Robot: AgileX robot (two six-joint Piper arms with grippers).
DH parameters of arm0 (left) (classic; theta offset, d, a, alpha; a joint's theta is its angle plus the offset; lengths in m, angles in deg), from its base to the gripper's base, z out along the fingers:
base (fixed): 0 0 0 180
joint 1: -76.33 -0.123 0 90
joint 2: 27.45 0 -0.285 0
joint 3: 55.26 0 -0.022 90
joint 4: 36.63 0.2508 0 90
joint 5: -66.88 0 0.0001 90
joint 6: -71.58 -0.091 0 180
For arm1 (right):
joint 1: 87.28 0.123 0 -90
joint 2: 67.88 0 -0.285 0
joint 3: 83.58 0 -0.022 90
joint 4: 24.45 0.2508 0 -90
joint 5: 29.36 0 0.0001 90
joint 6: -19.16 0.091 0 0
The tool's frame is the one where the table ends.
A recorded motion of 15 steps. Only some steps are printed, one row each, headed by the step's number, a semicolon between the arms.
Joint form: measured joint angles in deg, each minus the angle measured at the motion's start. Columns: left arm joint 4, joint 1, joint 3, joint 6, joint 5, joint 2; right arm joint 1, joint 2, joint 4, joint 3, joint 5, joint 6.
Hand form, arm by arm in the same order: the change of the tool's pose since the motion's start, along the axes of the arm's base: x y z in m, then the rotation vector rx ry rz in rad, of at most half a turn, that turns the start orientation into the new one. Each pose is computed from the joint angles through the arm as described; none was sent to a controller.
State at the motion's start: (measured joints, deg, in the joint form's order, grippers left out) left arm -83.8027 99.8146 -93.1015 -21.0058 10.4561 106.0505; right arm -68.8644 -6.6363 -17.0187 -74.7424 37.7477 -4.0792
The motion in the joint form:
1: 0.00 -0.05 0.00 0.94 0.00 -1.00; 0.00 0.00 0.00 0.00 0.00 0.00
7: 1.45 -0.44 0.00 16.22 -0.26 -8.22; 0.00 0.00 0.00 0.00 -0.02 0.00
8: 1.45 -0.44 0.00 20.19 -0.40 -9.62; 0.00 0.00 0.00 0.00 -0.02 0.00
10: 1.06 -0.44 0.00 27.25 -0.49 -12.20; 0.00 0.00 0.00 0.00 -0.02 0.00
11: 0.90 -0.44 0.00 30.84 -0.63 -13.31; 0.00 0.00 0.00 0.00 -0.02 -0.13
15: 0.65 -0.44 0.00 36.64 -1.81 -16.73; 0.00 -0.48 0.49 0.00 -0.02 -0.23
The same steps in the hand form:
1: -0.0022 0.0014 0.0086 -0.0105 -0.0035 0.0109; 0.0000 0.0000 0.0000 0.0000 0.0000 0.0000
7: -0.0220 0.0147 0.0674 -0.1037 0.0786 0.1704; 0.0000 0.0000 0.0000 0.0001 -0.0003 0.0000
8: -0.0272 0.0168 0.0786 -0.1319 0.1122 0.2074; 0.0000 0.0000 0.0000 0.0001 -0.0003 0.0000
10: -0.0373 0.0207 0.0994 -0.1913 0.1736 0.2715; 0.0000 0.0000 0.0000 0.0001 -0.0003 0.0000
11: -0.0420 0.0224 0.1082 -0.2189 0.2094 0.3021; 0.0000 0.0000 0.0000 -0.0012 -0.0011 0.0016
15: -0.0585 0.0284 0.1335 -0.2694 0.2542 0.3351; -0.0025 -0.0001 0.0014 0.0080 -0.0071 0.0058

